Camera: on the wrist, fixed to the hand. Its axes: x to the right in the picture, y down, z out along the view.
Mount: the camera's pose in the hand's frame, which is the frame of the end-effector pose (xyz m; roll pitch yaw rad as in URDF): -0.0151 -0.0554 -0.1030 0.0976 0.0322 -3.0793
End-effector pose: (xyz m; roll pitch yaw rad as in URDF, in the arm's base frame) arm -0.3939 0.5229 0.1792 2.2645 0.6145 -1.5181
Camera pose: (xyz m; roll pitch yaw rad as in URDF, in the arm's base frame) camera -0.2794 0.5279 0.2069 -2.1241 -0.5858 1.5460
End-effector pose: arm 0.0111 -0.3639 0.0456 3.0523 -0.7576 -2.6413
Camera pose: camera 0.1105 -0.3829 0.1062 -3.0146 0.7291 0.4132
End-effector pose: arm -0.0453 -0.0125 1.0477 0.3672 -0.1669 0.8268
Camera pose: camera -0.0315 -0.0192 0.9308 -0.2615 0.2191 -2.2671
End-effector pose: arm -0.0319 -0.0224 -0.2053 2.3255 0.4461 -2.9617
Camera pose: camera -0.0111 -0.1335 -0.1715 -2.1984 -0.4218 0.1074
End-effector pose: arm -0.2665 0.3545 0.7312 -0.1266 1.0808 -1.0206
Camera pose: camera -0.3721 0.3966 0.6997 0.1064 -1.0528 2.2543
